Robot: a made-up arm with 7 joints.
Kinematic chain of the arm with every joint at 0, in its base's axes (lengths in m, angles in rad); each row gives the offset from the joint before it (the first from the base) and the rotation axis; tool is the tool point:
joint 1: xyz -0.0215 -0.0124 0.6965 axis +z
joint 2: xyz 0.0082 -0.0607 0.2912 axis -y
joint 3: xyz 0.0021 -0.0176 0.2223 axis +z
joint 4: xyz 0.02 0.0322 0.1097 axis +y
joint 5: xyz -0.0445 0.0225 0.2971 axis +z
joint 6: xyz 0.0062 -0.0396 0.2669 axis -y
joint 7: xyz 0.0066 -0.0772 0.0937 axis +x
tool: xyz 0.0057 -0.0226 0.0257
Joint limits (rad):
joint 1: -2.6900..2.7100
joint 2: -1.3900..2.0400
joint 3: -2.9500..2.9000
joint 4: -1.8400..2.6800
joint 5: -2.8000..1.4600
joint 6: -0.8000..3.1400
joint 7: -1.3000..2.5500
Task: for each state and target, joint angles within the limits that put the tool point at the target. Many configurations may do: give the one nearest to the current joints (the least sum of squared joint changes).
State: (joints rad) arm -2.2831 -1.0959 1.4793 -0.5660 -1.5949 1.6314 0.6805
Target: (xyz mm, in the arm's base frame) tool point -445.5 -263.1 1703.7
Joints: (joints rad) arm -1.9064 -0.9629 0.9618 -0.5426 -1.7500 1.8444 0.6357
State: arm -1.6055 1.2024 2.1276 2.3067 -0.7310 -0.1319 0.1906
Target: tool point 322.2 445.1 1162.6
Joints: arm -0.7650 1.3551 1.4759 2.0471 -0.6930 -0.3061 0.2736
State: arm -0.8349 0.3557 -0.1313 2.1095 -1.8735 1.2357 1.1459
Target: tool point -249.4 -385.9 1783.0
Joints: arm -1.0481 0.4673 -0.7252 1.4072 -1.6692 0.9681 1.0729
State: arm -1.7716 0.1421 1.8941 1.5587 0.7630 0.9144 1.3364
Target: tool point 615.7 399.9 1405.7
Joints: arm -2.0552 0.7443 2.1920 0.8162 0.5999 0.6952 1.1569
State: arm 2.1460 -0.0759 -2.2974 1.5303 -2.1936 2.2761 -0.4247
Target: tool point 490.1 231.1 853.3
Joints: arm 2.4929 0.6412 -2.6313 2.2191 -2.3819 1.9784 -0.4517
